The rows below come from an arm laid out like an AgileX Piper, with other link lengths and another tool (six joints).
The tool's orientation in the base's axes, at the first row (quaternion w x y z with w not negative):
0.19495 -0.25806 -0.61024 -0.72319
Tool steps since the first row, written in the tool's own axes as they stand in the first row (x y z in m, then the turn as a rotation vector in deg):
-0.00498 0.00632 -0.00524 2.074 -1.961 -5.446
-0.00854 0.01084 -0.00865 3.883 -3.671 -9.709
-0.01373 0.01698 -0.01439 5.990 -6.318 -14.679
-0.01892 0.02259 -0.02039 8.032 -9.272 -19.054
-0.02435 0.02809 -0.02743 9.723 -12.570 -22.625
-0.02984 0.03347 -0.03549 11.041 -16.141 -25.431
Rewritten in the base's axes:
0.00700 -0.00645 0.00126 -3.548 -4.935 -0.930
0.01205 -0.01073 0.00220 -6.576 -8.761 -1.682
0.01905 -0.01764 0.00313 -10.495 -13.103 -3.071
0.02569 -0.02472 0.00361 -14.465 -16.809 -4.667
0.03231 -0.03281 0.00374 -18.254 -19.673 -6.648
0.03877 -0.04188 0.00361 -21.808 -21.749 -8.978

